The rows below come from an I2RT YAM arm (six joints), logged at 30 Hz.
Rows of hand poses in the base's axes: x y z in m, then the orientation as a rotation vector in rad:
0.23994 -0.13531 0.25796 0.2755 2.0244 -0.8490
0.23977 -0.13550 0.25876 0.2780 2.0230 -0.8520
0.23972 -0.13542 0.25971 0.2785 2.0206 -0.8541
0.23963 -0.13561 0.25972 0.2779 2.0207 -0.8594
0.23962 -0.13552 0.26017 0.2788 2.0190 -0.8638
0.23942 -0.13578 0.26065 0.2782 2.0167 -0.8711
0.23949 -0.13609 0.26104 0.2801 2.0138 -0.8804
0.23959 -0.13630 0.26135 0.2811 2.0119 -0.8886
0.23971 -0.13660 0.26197 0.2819 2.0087 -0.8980
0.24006 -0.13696 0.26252 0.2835 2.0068 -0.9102
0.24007 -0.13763 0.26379 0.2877 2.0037 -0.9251
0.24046 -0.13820 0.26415 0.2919 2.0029 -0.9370
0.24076 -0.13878 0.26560 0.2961 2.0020 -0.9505
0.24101 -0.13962 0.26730 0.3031 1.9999 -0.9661
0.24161 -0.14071 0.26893 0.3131 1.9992 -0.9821
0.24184 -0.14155 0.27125 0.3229 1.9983 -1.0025
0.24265 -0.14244 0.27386 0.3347 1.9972 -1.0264
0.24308 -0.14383 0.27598 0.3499 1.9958 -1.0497
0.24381 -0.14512 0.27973 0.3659 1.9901 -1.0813
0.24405 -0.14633 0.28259 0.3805 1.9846 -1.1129
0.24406 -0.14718 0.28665 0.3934 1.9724 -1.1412
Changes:
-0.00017 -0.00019 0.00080 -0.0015 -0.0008 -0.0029
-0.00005 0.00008 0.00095 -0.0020 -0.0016 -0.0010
-0.00009 -0.00019 0.00001 -0.0035 0.0019 -0.0020
-0.00001 0.00009 0.00045 -0.0030 -0.0003 -0.0024
-0.00020 -0.00026 0.00048 -0.0056 0.0004 -0.0026
0.00007 -0.00031 0.00039 -0.0062 0.0000 -0.0052
0.00010 -0.00021 0.00031 -0.0054 0.0007 -0.0042
0.00012 -0.00030 0.00062 -0.0067 0.0001 -0.0045
0.00035 -0.00036 0.00055 -0.0077 0.0020 -0.0065
0.00001 -0.00067 0.00127 -0.0088 0.0013 -0.0094
0.00039 -0.00057 0.00036 -0.0061 0.0023 -0.0083
0.00030 -0.00058 0.00145 -0.0071 0.0028 -0.0091
0.00025 -0.00084 0.00170 -0.0078 0.0019 -0.0118
0.00060 -0.00109 0.00163 -0.0064 0.0027 -0.0143
0.00023 -0.00084 0.00232 -0.0091 0.0042 -0.0162
0.00081 -0.00089 0.00261 -0.0105 0.0050 -0.0192
0.00043 -0.00139 0.00212 -0.0090 0.0039 -0.0211
0.00073 -0.00129 0.00375 -0.0153 0.0035 -0.0250
0.00024 -0.00121 0.00286 -0.0156 0.0043 -0.0241
0.00001 -0.00085 0.00406 -0.0171 -0.0018 -0.0204

